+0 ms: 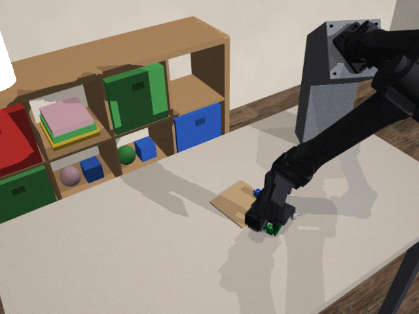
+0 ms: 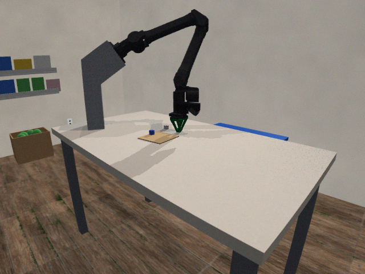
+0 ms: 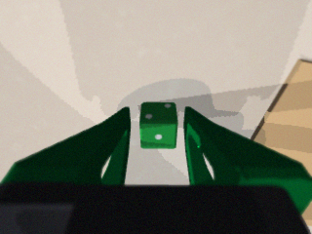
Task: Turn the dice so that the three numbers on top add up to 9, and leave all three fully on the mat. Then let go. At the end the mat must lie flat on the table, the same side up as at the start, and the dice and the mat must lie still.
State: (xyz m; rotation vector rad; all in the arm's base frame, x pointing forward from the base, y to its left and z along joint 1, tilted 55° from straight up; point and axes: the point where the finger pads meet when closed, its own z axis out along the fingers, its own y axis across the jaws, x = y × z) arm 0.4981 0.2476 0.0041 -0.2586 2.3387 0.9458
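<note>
Now: hand right at the green die. The rest, counted from my hand: tan mat 14 cm to the right, 1 cm below, 1 cm ahead; blue die 14 cm to the right, 4 cm behind; white die 9 cm behind, 2 cm to the right.
</note>
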